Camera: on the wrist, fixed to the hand. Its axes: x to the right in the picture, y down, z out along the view.
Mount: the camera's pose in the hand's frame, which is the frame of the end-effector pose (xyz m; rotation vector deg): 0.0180 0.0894 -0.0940 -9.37 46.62 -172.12
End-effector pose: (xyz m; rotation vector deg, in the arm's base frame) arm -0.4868 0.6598 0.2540 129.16 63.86 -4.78
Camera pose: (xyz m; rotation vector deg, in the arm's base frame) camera -0.4286 0.6835 0.3689 68.66 -154.67 8.89
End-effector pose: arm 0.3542 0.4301 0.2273 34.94 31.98 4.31
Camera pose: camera 0.3292 0.5568 0.2053 56.42 -94.14 141.42
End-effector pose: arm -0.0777 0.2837 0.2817 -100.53 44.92 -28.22
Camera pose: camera -0.1516 0.1913 0.2256 45.59 83.74 106.35
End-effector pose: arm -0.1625 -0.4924 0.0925 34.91 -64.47 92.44
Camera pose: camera -0.2384 -0.4033 0.0338 31.12 41.68 -55.09
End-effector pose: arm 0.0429 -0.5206 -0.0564 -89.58 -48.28 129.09
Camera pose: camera 0.1317 -0.5533 -0.1470 7.80 -65.08 -34.11
